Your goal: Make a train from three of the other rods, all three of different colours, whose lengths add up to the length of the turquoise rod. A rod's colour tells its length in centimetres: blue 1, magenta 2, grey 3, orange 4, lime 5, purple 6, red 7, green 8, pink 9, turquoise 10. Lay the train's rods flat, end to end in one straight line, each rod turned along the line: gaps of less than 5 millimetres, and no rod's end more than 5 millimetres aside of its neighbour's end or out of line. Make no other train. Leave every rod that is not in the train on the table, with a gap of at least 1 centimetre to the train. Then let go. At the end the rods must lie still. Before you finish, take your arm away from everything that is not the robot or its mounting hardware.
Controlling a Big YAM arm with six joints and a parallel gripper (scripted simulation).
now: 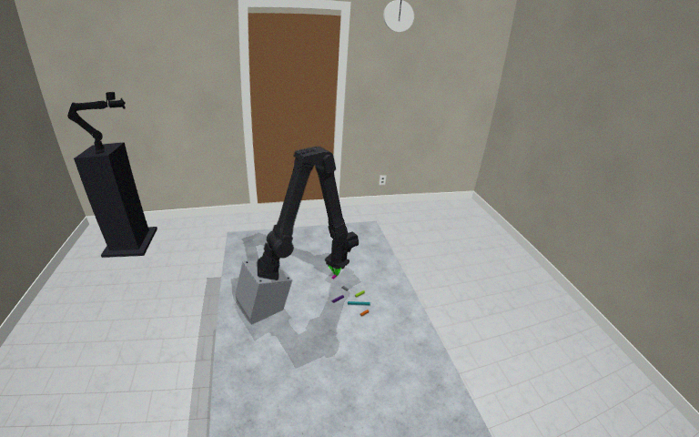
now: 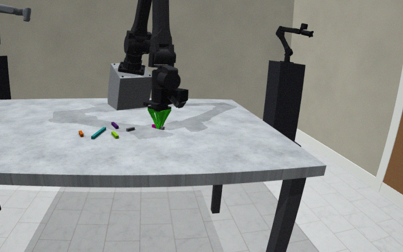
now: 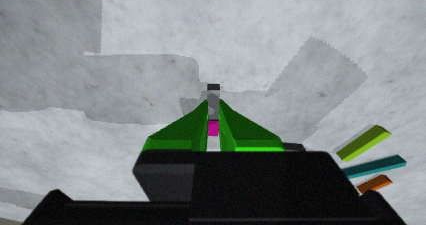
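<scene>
Now: the magenta rod 2 cm to the right of my hand and 1 cm behind it. From my hand the other things lie so: purple rod 16 cm to the right, 2 cm behind; then turquoise rod 20 cm to the right, 7 cm ahead; then lime rod 14 cm to the right, 9 cm ahead.
</scene>
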